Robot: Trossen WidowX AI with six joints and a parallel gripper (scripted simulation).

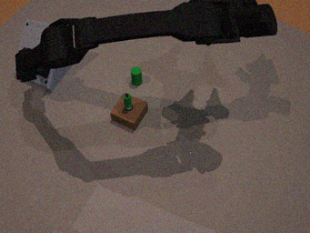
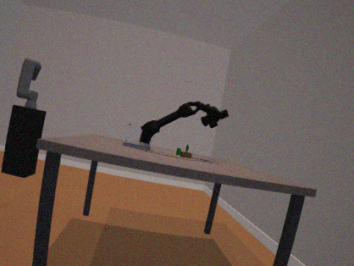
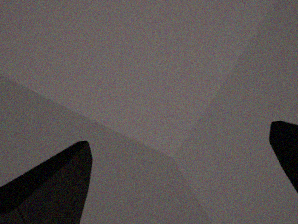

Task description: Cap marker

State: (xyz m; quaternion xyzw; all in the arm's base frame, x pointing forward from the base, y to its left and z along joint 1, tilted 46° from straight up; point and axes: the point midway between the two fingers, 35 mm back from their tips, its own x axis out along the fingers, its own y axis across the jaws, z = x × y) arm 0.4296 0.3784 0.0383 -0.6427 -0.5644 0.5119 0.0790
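The green marker cap is 180 mm behind my gripper tip, 160 mm to the right of it and 320 mm below it.
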